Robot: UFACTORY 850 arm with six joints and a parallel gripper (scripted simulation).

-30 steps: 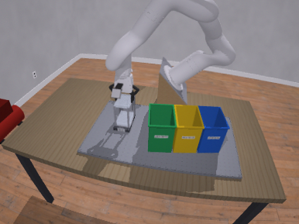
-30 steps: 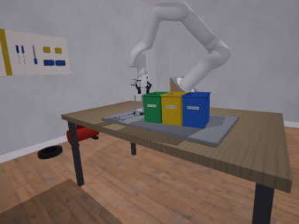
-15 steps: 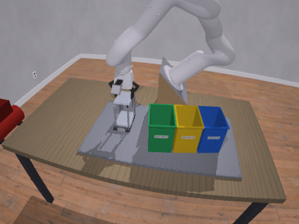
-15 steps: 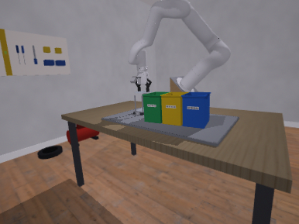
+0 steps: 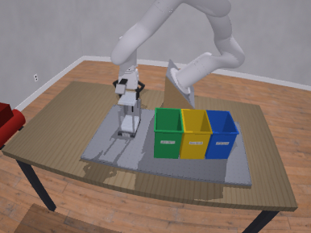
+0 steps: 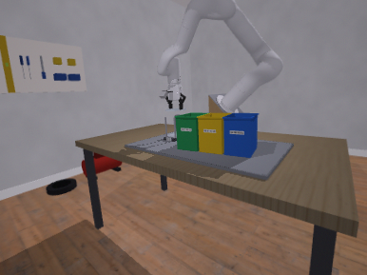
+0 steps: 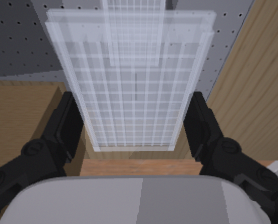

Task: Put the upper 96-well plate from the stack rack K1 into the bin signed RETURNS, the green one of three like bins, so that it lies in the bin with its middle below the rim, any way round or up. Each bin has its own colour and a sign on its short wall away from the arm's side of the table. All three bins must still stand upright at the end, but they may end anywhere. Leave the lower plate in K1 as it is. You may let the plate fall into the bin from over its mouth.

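My hand is 140 mm short of the green bin, 210 mm to the right of it and 120 mm above it. Round my hand: 96-well plate (10 mm below); yellow bin (130 mm ahead, 340 mm to the left, 120 mm below); blue bin (130 mm ahead, 470 mm to the left, 120 mm below).
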